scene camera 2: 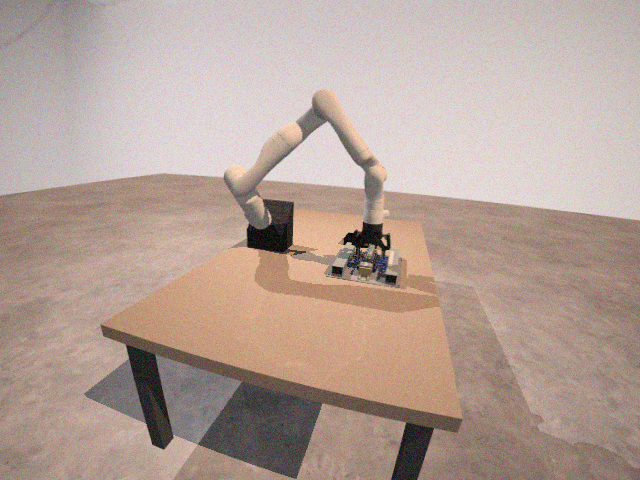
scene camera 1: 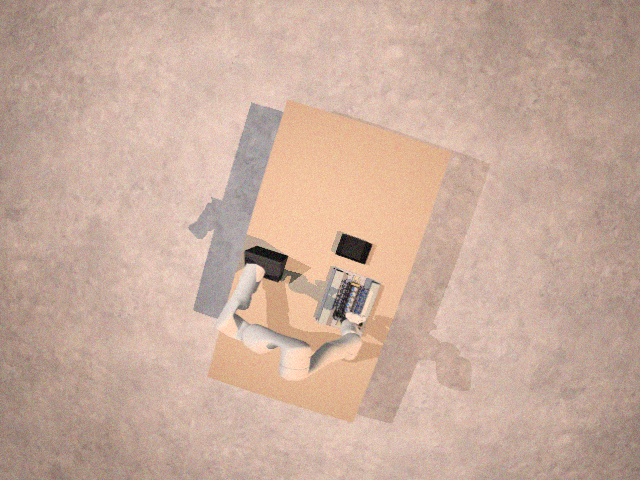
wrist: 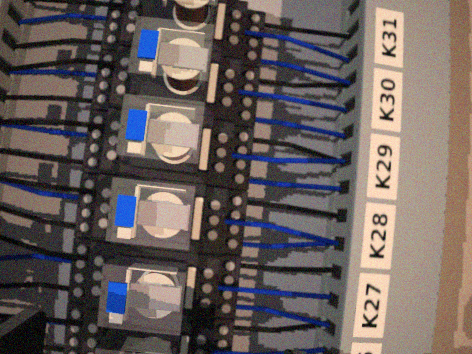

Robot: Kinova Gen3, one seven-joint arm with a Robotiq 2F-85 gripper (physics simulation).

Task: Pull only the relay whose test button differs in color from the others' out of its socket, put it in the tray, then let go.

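Places are measured from the arm's base along level axes (x ahead, y left, z up), in metres.
Pixels of known places: gripper, fingertip midpoint: (scene camera 2: pixel 370 257); arm's base, origin of the base link: (scene camera 2: pixel 261 220) (scene camera 1: pixel 256 269).
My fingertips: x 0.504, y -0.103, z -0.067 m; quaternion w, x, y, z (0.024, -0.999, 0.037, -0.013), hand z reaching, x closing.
For each thing: its middle in the pictures, then the offset to it from my fingertips. "*": a spot on its surface instead. Level surfaces: height alone.
- K29, body centre: (wrist: pixel 155 214) dx -0.007, dy +0.051, dz -0.009 m
- K28, body centre: (wrist: pixel 147 290) dx -0.007, dy +0.023, dz -0.009 m
- top relay, body centre: (wrist: pixel 173 66) dx -0.005, dy +0.108, dz -0.009 m
- black tray, surface spot: (scene camera 1: pixel 354 248) * dx -0.062, dy +0.331, dz -0.053 m
- right duct, body centre: (wrist: pixel 379 247) (scene camera 2: pixel 392 264) (scene camera 1: pixel 366 308) dx +0.092, dy +0.044, dz -0.034 m
- table, its level: dz -0.057 m
In the wrist view, a row of relays sits in black sockets, under clear covers. The relays beside labels K30 (wrist: pixel 170 132), K29 (wrist: pixel 162 215) and K28 (wrist: pixel 155 295) have blue test buttons, as does the top relay (wrist: pixel 182 55). Part of another relay (wrist: pixel 145 345) shows at the bottom edge; its button is out of frame. No differently colored button shows. My gripper (scene camera 2: pixel 372 251) is open and empty, pointing down low over the relay row; a black finger part shows at lower left in the wrist view. The black tray (scene camera 1: pixel 354 248) lies beyond the relay panel (scene camera 1: pixel 328 304) (scene camera 2: pixel 338 261).
Grey wire ducts flank the row; the right duct (wrist: pixel 415 150) bears the labels. Black and blue wires run from the sockets to the ducts. A tall black box (scene camera 1: pixel 267 263) (scene camera 2: pixel 281 219) stands by the arm's base on the table (scene camera 1: pixel 351 170) (scene camera 2: pixel 310 335).
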